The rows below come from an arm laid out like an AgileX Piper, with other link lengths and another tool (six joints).
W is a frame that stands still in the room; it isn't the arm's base.
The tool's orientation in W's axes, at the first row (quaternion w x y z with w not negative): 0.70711, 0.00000, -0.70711, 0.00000
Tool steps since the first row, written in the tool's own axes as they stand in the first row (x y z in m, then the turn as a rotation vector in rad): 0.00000, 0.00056, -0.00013, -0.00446, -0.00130, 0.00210; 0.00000, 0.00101, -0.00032, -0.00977, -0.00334, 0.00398; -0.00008, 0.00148, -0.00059, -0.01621, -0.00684, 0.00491; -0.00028, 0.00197, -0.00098, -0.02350, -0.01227, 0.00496; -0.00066, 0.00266, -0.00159, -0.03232, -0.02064, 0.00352; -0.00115, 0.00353, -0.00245, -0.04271, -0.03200, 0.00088
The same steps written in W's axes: 0.00013, 0.00056, 0.00000, -0.00210, -0.00130, -0.00446; 0.00032, 0.00101, 0.00000, -0.00398, -0.00334, -0.00977; 0.00059, 0.00148, -0.00008, -0.00491, -0.00684, -0.01621; 0.00098, 0.00197, -0.00028, -0.00496, -0.01227, -0.02350; 0.00159, 0.00266, -0.00066, -0.00352, -0.02064, -0.03232; 0.00245, 0.00353, -0.00115, -0.00088, -0.03200, -0.04271
